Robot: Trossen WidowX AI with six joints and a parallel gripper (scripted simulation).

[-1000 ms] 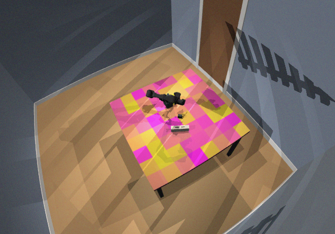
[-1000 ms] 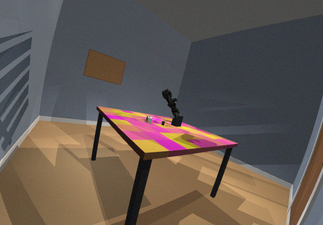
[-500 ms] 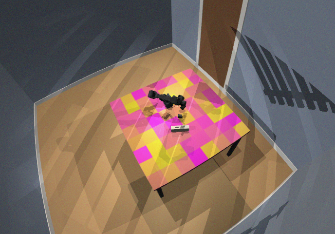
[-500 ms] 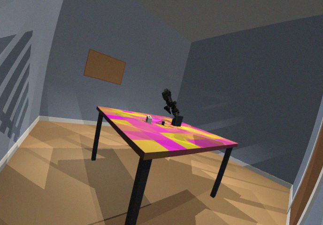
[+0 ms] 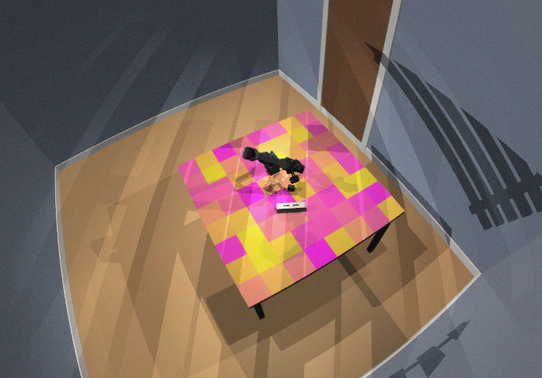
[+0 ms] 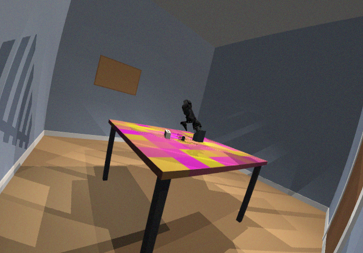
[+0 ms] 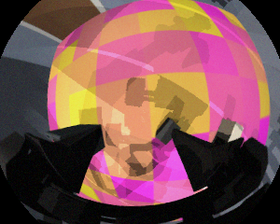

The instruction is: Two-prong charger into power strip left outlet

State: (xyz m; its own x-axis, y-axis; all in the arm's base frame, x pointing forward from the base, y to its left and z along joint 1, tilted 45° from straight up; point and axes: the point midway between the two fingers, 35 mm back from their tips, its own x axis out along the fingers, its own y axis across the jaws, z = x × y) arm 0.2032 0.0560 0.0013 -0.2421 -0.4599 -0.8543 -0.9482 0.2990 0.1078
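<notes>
The charger is 50 mm ahead of my gripper tip, 20 mm to the right of it and 100 mm below it.
</notes>
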